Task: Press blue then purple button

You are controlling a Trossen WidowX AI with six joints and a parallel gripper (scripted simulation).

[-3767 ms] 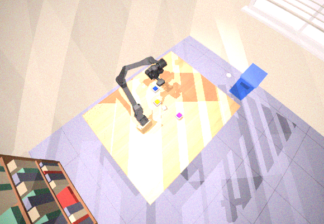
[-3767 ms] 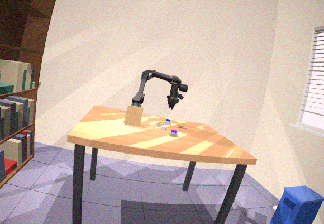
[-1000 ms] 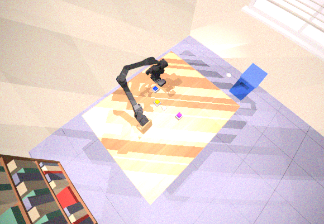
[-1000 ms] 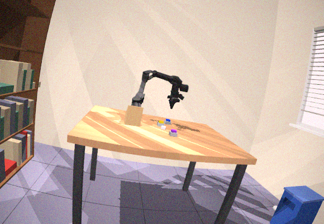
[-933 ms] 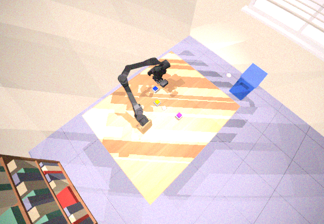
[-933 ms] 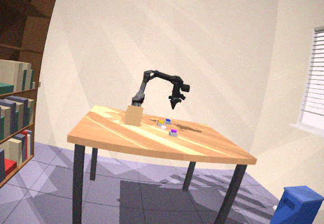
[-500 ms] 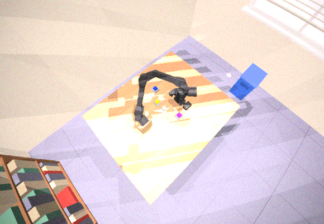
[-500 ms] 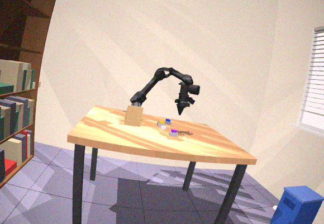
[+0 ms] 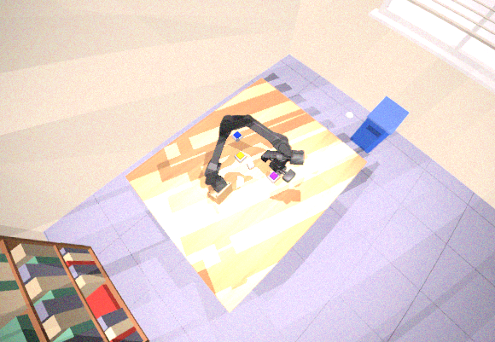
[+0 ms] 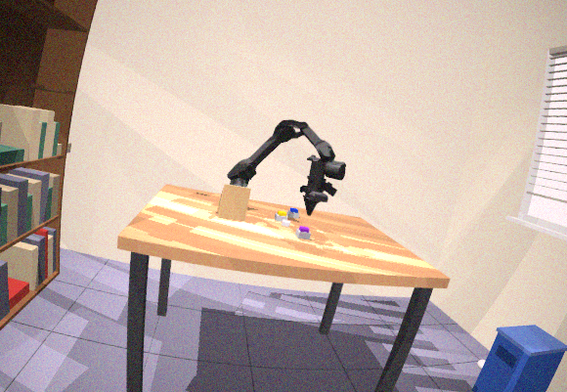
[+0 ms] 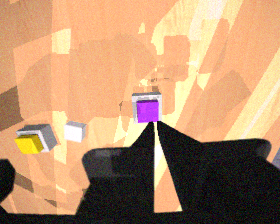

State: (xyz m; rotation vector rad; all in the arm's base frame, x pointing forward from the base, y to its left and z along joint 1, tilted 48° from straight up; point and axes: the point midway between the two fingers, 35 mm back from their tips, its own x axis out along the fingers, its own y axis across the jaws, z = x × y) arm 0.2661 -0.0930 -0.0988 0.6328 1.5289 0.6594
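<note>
Now: the purple button 60 mm below my gripper tip and 10 mm behind it. The rest, counted from my gripper tip: blue button (330 mm to the left, 60 mm below, 30 mm ahead); then yellow button (220 mm to the left, 60 mm below, 50 mm behind); then small white block (140 mm to the left, 80 mm below, 40 mm behind).
</note>
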